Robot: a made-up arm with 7 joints.
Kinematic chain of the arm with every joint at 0, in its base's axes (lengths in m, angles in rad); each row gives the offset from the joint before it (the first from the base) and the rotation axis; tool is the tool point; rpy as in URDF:
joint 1: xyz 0 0 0.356 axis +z
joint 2: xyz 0 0 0 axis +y
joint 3: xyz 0 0 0.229 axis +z
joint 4: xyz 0.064 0 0 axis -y
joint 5: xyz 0.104 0 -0.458 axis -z
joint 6: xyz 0 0 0 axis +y
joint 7: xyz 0.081 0 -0.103 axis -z
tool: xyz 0 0 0 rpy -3.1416 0 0
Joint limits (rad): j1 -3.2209..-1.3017 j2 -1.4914..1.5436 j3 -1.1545..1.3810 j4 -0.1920..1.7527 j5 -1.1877..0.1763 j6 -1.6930..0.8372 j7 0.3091..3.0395
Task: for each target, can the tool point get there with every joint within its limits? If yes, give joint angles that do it. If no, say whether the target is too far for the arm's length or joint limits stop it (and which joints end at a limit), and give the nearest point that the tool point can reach.
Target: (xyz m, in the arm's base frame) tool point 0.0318 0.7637 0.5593
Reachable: no: joint limits stop it (at a limit: joint 2, joint 3, joint 4, joint 5) | nearest point 0.0299 0.7188 0.5953 | short by 0.058 m
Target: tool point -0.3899 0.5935 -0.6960
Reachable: no: too far | nearest point -0.3121 0.3324 -0.2166 | short by 0.551 m
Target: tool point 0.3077 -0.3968 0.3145
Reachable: yes | joints -1.4488 -0.4668 0.5929 0.5068 -0.8063 0.5771 1.3248
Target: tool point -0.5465 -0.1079 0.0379
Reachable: yes | joints -2.6544 0.7221 -0.2626 1.0083 -0.0341 -0.2161 2.1247
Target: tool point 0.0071 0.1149 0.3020
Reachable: no: joint limits stop it (at a limit: joint 2, joint 3, joint 4, joint 5, joint 6) | nearest point 0.0107 0.1737 0.2208 | short by 0.100 m
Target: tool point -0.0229 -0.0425 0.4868
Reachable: no: joint limits stop it (at a limit: joint 2, joint 5, joint 6) | nearest point -0.0793 -0.1471 0.5031 | short by 0.120 m
